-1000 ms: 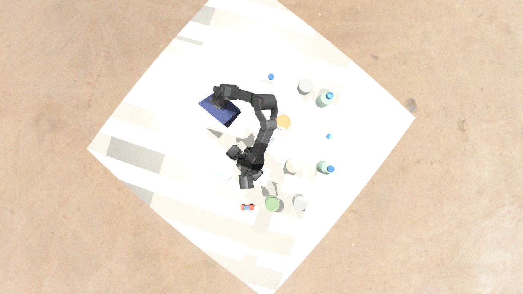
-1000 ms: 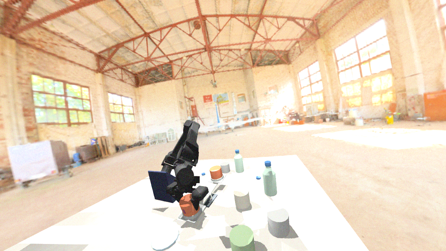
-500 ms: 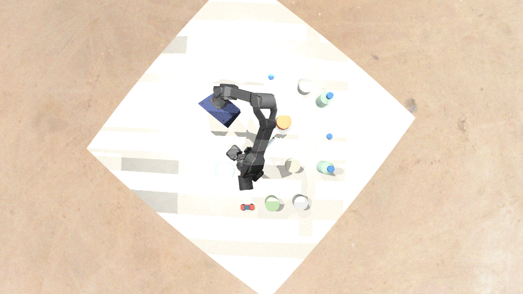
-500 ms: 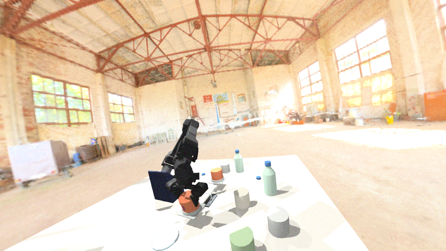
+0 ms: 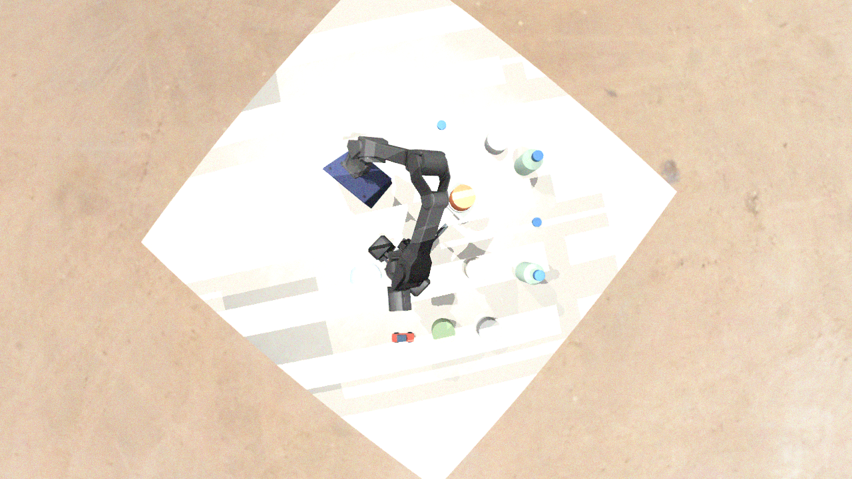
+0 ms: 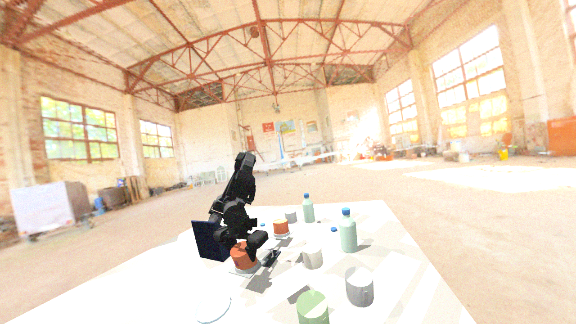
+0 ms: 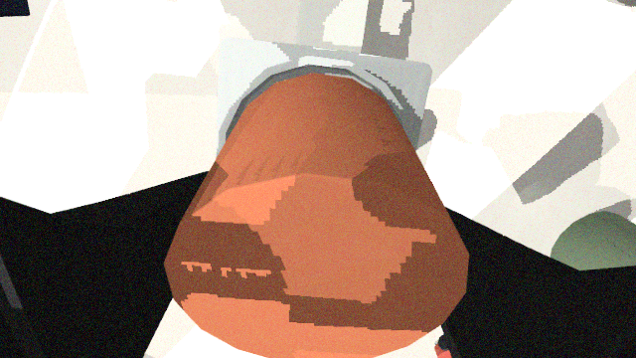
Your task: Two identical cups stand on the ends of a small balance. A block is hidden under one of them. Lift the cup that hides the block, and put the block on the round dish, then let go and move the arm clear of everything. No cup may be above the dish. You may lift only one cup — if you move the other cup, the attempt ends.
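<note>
Right now the round white dish is 40 mm behind my gripper tip, 120 mm to the right of it and 90 mm below it. The rest, counted from my gripper tip: teal block 10 mm to the left, 20 mm below; then beige cup 190 mm ahead, 160 mm to the left, 60 mm below; then red toy car 180 mm ahead, 160 mm to the right, 80 mm below.
</note>
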